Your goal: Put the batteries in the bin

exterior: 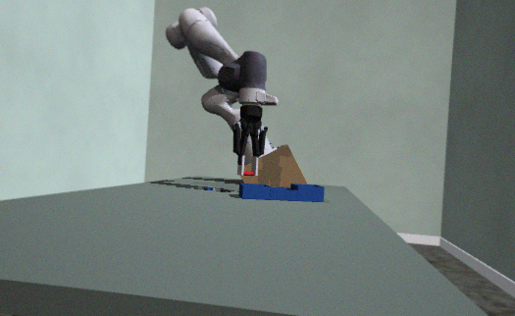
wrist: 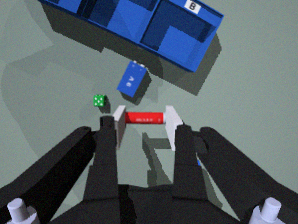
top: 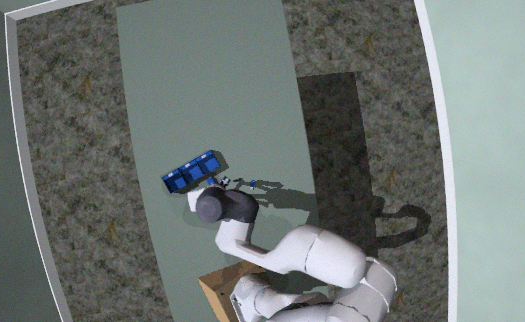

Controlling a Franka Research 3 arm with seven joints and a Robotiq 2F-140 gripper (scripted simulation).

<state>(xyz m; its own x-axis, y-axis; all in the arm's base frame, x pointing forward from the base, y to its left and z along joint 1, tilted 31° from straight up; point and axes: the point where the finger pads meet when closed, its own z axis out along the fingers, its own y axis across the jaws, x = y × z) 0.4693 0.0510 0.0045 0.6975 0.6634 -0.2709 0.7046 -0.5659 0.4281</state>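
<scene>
Right now my hand is 3 cm above the red cylindrical battery. From my hand the other things lie so: dark item: 1 cm ahead, 8 cm to the right, 9 cm below; blue nine-volt battery: 2 cm ahead, 5 cm to the left, 8 cm below; green item: 4 cm behind, 6 cm to the left, 9 cm below.
</scene>
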